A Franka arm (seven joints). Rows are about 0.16 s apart.
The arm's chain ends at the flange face. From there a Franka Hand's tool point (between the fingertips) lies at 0.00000 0.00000 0.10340 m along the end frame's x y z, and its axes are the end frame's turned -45 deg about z.
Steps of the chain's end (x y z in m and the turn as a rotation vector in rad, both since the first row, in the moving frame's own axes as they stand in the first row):
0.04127 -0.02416 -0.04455 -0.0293 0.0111 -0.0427
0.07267 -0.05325 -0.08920 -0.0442 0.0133 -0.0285
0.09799 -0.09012 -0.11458 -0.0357 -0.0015 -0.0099
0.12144 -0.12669 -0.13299 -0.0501 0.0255 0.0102
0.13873 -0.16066 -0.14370 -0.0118 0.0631 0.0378
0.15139 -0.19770 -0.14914 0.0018 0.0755 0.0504
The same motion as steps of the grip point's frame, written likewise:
0.04500 0.01508 -0.04460 -0.0286 -0.0129 -0.0427
0.08684 0.01797 -0.08931 -0.0407 -0.0218 -0.0285
0.13031 0.00808 -0.11465 -0.0242 -0.0263 -0.0099
0.17363 0.00180 -0.13315 -0.0535 -0.0174 0.0102
0.21534 -0.00996 -0.14391 -0.0530 0.0363 0.0378
0.25235 -0.02722 -0.14943 -0.0521 0.0547 0.0504

